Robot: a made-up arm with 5 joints.
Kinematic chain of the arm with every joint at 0, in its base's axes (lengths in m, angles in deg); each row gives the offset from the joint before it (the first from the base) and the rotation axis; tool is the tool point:
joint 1: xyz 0 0 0.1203 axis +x
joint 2: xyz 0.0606 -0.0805 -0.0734 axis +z
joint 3: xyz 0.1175 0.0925 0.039 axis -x
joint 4: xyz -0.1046 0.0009 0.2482 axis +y
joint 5: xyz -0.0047 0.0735 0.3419 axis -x
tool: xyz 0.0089 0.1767 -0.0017
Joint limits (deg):
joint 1: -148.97..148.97
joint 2: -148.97..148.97
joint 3: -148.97..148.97
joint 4: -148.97..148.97
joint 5: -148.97..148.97
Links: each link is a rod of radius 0.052 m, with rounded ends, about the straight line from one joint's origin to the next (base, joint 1, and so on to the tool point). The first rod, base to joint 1, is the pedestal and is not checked.
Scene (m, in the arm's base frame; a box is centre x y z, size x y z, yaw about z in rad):
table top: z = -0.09
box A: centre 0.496 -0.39 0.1 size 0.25 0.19 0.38 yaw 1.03
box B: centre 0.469 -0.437 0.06 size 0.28 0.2 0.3 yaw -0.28
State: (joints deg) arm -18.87 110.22 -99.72 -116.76 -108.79
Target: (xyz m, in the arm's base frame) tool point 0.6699 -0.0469 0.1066
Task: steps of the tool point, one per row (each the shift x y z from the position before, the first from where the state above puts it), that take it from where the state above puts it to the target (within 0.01 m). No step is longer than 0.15 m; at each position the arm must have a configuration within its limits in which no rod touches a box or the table.
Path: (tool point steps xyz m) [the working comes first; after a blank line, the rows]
Joints at the target: -17.58 137.01 -95.18 -56.90 -96.65
Straight joint move there: touches box A, box B.

1: -0.0017 0.0600 0.1100
2: -0.0031 0.0727 0.0821
3: -0.0016 0.0769 0.0566
4: 0.0015 0.0752 0.0345
5: 0.0052 0.0701 0.0161
6: 0.0078 0.0628 0.0010
7: 0.0084 0.0538 -0.0112
8: 0.0795 -0.0151 0.0073
9: 0.0825 -0.0202 -0.0130
10: 0.0846 -0.0227 -0.0375
11: 0.0832 -0.0196 -0.0656
12: 0.0757 -0.0074 -0.0942
13: 0.0604 0.0158 -0.1183
14: 0.0364 0.0497 -0.1315

